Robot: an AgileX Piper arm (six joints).
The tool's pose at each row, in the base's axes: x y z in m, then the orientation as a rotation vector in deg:
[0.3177, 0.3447, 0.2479, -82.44, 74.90, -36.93]
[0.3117, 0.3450, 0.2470, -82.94, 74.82, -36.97]
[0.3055, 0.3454, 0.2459, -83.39, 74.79, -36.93]
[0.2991, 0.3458, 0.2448, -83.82, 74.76, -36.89]
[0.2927, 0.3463, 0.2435, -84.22, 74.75, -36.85]
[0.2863, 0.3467, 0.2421, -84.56, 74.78, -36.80]
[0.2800, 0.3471, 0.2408, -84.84, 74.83, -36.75]
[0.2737, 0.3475, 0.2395, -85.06, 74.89, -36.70]
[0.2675, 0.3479, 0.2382, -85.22, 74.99, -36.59]
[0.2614, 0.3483, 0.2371, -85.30, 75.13, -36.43]
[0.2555, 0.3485, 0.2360, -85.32, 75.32, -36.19]
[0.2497, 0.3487, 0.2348, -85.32, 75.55, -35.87]
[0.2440, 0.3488, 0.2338, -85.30, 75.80, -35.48]
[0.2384, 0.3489, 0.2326, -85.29, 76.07, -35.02]
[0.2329, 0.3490, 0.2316, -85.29, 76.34, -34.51]
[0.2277, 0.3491, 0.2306, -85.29, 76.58, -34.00]
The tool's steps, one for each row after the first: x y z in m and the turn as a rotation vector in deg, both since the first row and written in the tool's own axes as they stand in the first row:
[-0.0016, 0.0031, -0.0050, -0.31, -0.01, -0.34]
[-0.0033, 0.0065, -0.0100, -0.63, -0.04, -0.59]
[-0.0051, 0.0100, -0.0152, -0.93, -0.07, -0.83]
[-0.0069, 0.0136, -0.0203, -1.23, -0.09, -1.05]
[-0.0086, 0.0174, -0.0254, -1.50, -0.09, -1.21]
[-0.0103, 0.0210, -0.0305, -1.74, -0.08, -1.33]
[-0.0120, 0.0246, -0.0356, -1.94, -0.06, -1.41]
[-0.0137, 0.0281, -0.0405, -2.14, -0.05, -1.41]
[-0.0154, 0.0315, -0.0455, -2.32, -0.05, -1.32]
[-0.0169, 0.0347, -0.0503, -2.50, -0.07, -1.15]
[-0.0183, 0.0380, -0.0550, -2.71, -0.12, -0.90]
[-0.0196, 0.0411, -0.0598, -2.95, -0.19, -0.61]
[-0.0209, 0.0443, -0.0643, -3.22, -0.29, -0.27]
[-0.0222, 0.0473, -0.0689, -3.52, -0.42, 0.08]
[-0.0234, 0.0502, -0.0732, -3.81, -0.56, 0.41]

